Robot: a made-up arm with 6 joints.
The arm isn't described. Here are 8 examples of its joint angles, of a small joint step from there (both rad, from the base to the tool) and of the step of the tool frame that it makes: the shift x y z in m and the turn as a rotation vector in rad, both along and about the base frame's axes.
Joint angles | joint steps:
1: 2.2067 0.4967 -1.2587 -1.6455 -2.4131 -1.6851 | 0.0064 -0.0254 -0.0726 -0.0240 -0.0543 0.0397
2: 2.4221 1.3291 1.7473 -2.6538 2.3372 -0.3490 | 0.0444 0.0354 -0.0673 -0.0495 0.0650 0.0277
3: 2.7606 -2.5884 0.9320 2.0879 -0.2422 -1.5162 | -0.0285 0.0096 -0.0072 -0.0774 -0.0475 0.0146
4: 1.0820 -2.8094 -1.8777 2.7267 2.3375 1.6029 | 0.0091 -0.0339 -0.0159 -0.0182 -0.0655 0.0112
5: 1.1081 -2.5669 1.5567 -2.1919 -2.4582 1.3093 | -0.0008 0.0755 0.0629 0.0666 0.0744 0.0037
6: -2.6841 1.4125 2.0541 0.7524 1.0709 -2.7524 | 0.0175 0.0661 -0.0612 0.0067 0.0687 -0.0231
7: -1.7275 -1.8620 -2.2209 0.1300 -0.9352 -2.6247 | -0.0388 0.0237 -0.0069 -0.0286 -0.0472 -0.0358
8: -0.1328 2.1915 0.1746 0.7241 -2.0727 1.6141 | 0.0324 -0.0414 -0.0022 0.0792 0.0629 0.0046
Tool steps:
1: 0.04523 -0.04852 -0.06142 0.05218 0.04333 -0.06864
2: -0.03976 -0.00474 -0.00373 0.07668 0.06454 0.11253
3: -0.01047 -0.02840 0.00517 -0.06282 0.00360 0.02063
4: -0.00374 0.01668 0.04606 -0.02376 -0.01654 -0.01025
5: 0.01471 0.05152 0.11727 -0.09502 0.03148 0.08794
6: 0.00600 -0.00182 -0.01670 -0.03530 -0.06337 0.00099
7: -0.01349 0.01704 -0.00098 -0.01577 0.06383 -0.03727
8: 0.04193 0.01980 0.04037 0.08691 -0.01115 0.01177
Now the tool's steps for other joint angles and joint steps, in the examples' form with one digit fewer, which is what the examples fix.
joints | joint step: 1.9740 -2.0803 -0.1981 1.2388 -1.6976 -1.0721 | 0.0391 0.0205 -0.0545 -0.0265 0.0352 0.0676
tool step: 0.0298 0.0353 -0.0239 0.0522 0.0919 0.0197
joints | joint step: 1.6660 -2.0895 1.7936 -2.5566 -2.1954 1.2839 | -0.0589 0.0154 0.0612 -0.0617 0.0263 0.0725
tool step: -0.0283 0.0699 0.0187 -0.0911 0.0828 -0.1424
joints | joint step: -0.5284 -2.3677 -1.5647 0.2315 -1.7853 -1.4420 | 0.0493 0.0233 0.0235 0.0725 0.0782 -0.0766
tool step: -0.0191 0.0282 -0.0332 0.0879 0.1138 -0.0487
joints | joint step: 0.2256 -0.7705 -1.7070 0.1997 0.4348 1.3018 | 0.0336 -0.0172 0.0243 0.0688 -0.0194 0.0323
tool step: -0.0015 -0.0316 -0.0039 -0.0703 -0.0263 -0.0327
